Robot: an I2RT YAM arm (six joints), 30 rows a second.
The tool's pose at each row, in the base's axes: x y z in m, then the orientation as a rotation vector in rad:
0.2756 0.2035 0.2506 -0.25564 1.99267 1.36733
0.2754 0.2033 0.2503 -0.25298 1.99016 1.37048
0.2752 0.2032 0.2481 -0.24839 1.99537 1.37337
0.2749 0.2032 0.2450 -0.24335 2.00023 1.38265
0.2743 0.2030 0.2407 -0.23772 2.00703 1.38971
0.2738 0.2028 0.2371 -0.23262 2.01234 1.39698
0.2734 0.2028 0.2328 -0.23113 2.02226 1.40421
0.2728 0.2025 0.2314 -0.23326 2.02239 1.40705
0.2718 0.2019 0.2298 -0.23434 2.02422 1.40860
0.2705 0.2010 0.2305 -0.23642 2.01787 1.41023
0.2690 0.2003 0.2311 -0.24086 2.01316 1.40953
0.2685 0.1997 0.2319 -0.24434 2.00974 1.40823
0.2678 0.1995 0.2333 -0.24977 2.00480 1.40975
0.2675 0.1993 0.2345 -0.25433 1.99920 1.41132
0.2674 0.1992 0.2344 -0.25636 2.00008 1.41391
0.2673 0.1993 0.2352 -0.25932 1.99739 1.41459
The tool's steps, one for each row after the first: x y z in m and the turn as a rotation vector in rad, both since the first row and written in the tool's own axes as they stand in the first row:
0.0003 -0.0002 -0.0002 -0.00213 -0.00233 0.00200
0.0018 -0.0018 0.0001 -0.00091 0.00024 0.00812
0.0040 -0.0039 0.0006 -0.00374 0.00403 0.01754
0.0072 -0.0069 0.0010 -0.00434 0.00846 0.02695
0.0098 -0.0094 0.0013 -0.00573 0.01208 0.03556
0.0129 -0.0124 0.0020 -0.00651 0.02088 0.04405
0.0141 -0.0132 0.0018 -0.00883 0.02272 0.04435
0.0158 -0.0141 0.0011 -0.00948 0.02503 0.04528
0.0161 -0.0133 -0.0004 -0.01324 0.02160 0.04235
0.0166 -0.0124 -0.0017 -0.01563 0.01988 0.03764
0.0164 -0.0118 -0.0026 -0.01693 0.01855 0.03369
0.0160 -0.0105 -0.0034 -0.02108 0.01773 0.02945
0.0154 -0.0095 -0.0040 -0.02525 0.01604 0.02546
0.0155 -0.0096 -0.0041 -0.02713 0.01835 0.02601
0.0151 -0.0089 -0.0042 -0.02930 0.01788 0.02364

